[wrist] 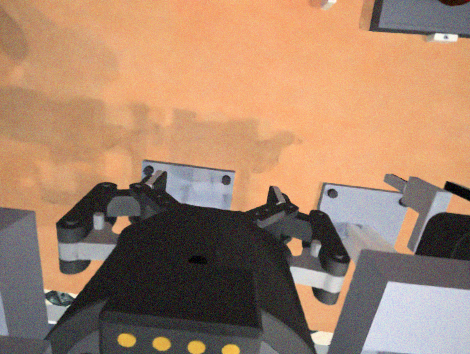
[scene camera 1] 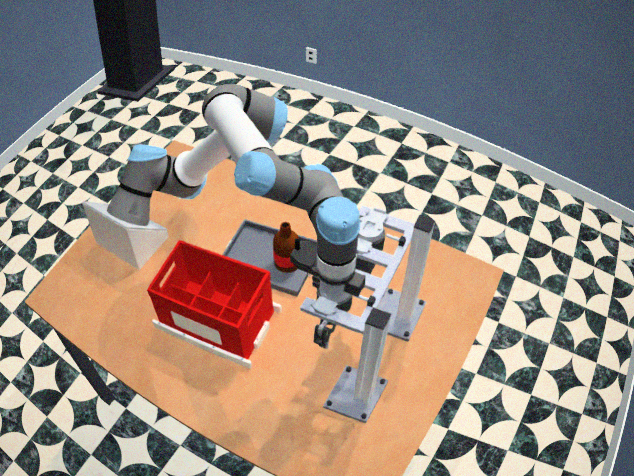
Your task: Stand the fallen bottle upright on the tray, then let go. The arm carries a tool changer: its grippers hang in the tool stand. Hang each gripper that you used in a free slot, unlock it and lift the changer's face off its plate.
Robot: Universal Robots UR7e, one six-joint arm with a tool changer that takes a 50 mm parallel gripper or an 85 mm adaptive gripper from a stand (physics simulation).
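Frame: origin at the arm's base, x right, y up, z back, level; millimetres.
Where they show: arm's base, origin of its link: (scene camera 1: 127,217).
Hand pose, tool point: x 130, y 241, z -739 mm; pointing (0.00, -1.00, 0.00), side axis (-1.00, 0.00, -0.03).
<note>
Each offset is from my tool point to the top centre of the thing. "spot": to the spot under its first point.
The brown bottle with a red label {dx -270, dy -200, dz +254 mm} (scene camera 1: 285,248) stands upright on the grey tray (scene camera 1: 248,249) (wrist: 412,19) in the scene view; a dark red bit of it (wrist: 455,2) shows at the wrist view's top right edge. My gripper (scene camera 1: 322,333) (wrist: 217,191), the adaptive one with black linked fingers, is open and empty. It is on the arm, pointing down between two arms of the tool stand (scene camera 1: 369,353) (wrist: 425,267), apart from the bottle. Whether its plate rests in the slot or is locked cannot be told. The parallel gripper (scene camera 1: 371,228) (wrist: 440,235) hangs in another slot.
A red divided crate {dx -4, dy -185, dz +346 mm} (scene camera 1: 234,335) stands left of the stand, with white rails {dx +95, dy -330, dz +341 mm} (scene camera 1: 199,343) along its base. The tray lies behind the crate. The stand's two posts rise from bolted base plates {spot: dx +71, dy -348, dz -81 mm} (scene camera 1: 348,397) (wrist: 200,189) at the table's right side.
</note>
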